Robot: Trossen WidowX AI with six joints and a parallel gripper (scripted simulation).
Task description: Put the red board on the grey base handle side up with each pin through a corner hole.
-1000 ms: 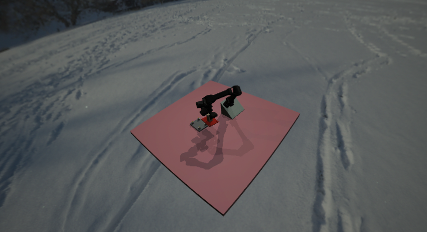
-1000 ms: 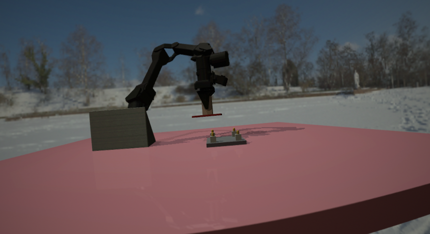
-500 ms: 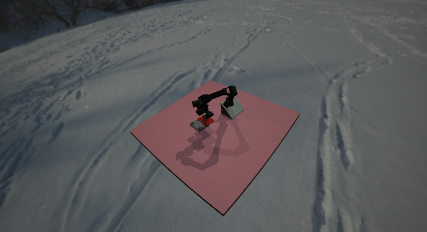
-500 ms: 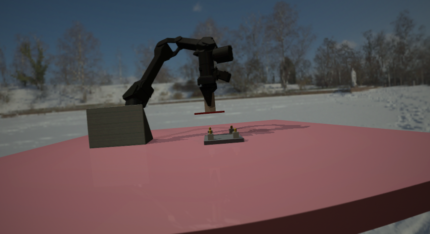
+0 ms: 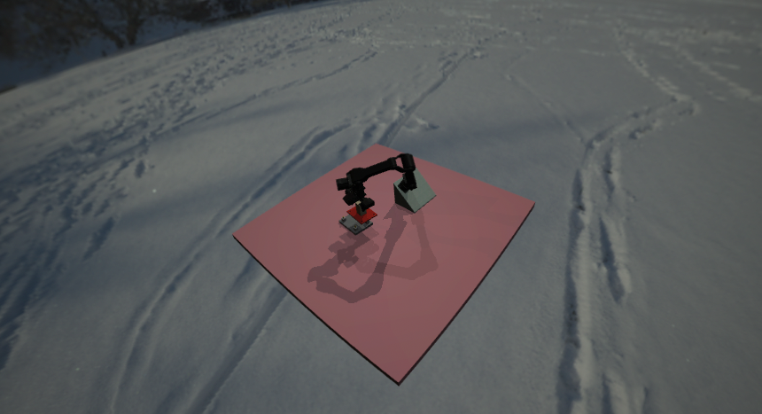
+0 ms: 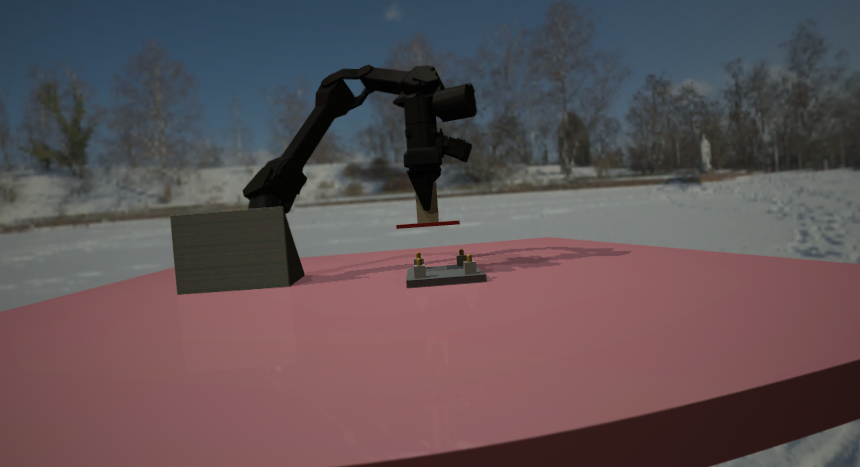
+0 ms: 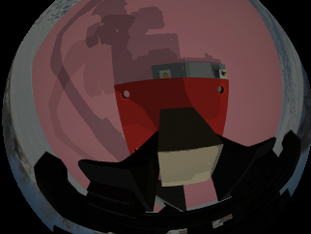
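My gripper tip is 110 mm above the grey base and 50 mm to the left of it. Also, from my gripper tip: flat red board: 10 mm below.
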